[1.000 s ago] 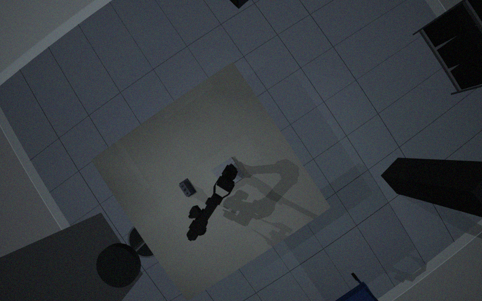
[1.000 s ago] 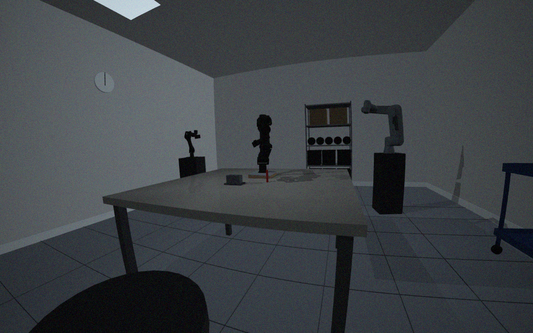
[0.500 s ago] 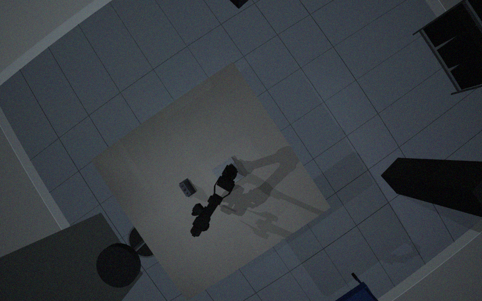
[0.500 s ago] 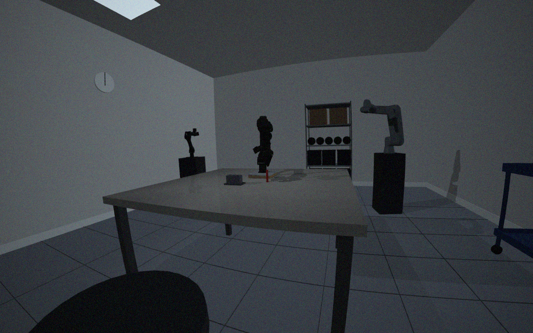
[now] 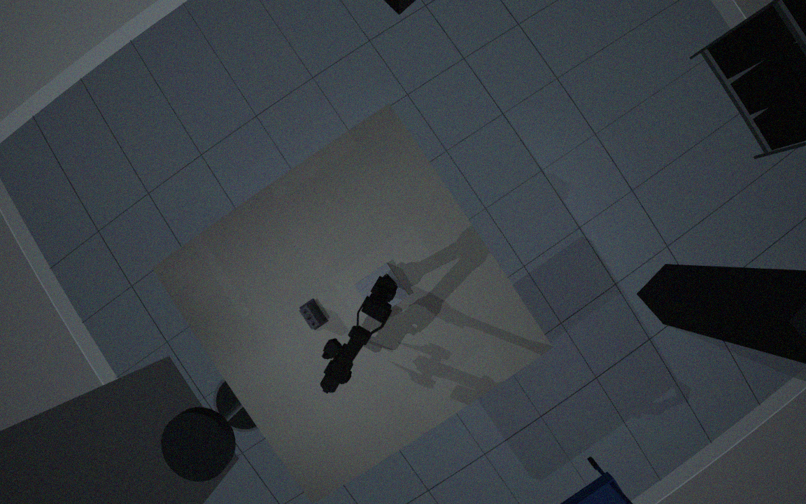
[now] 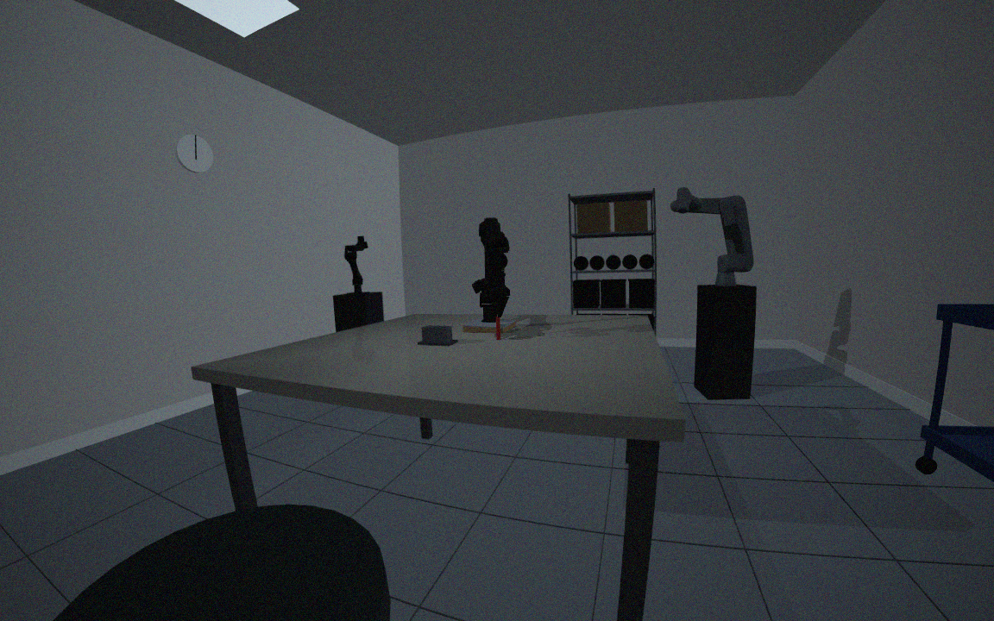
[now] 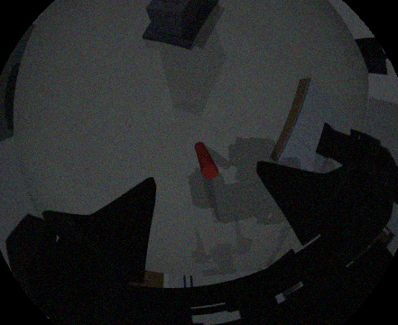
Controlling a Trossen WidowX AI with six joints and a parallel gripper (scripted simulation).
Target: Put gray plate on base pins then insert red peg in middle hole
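The red peg is 4 cm below my gripper tip. Round my gripper tip: gray plate: 20 cm to the right, 7 cm ahead, 4 cm below.
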